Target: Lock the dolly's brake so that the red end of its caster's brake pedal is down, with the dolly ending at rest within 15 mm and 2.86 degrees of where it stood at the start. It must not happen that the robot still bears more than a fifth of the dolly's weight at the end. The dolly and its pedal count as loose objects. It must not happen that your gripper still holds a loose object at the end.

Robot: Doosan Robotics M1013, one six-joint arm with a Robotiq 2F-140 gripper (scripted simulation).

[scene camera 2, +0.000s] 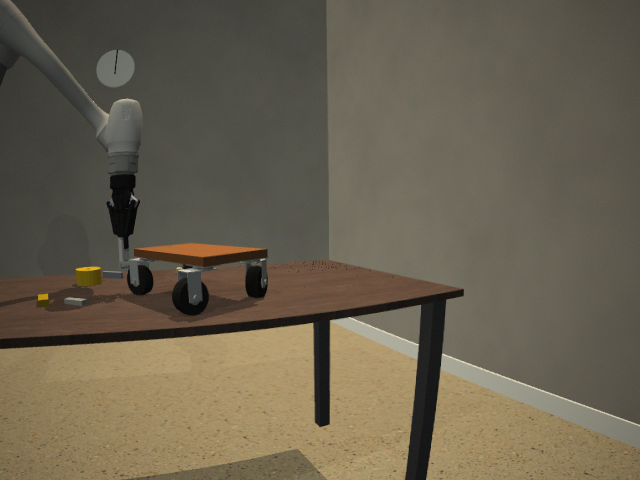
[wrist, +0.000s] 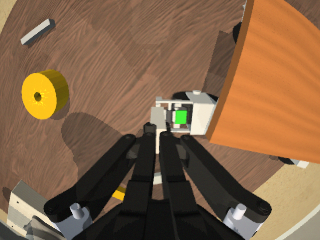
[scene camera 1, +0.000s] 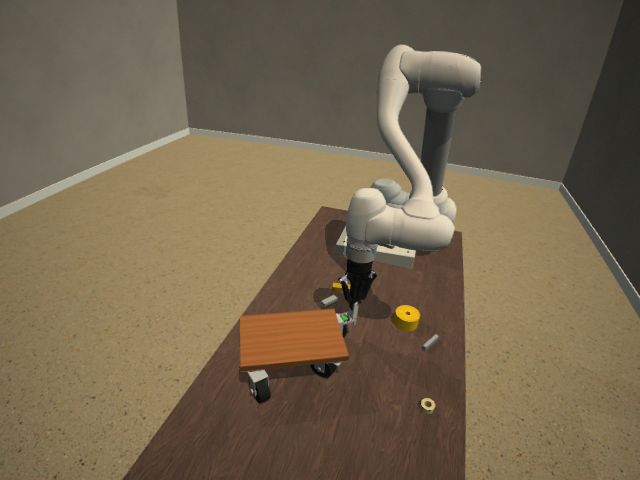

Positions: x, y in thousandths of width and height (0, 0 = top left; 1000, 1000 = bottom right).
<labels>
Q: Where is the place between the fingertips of my gripper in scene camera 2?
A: At 195, 543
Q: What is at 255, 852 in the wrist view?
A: My gripper.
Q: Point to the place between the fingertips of my gripper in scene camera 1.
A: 551, 659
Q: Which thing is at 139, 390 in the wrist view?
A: A yellow cylinder.
</labels>
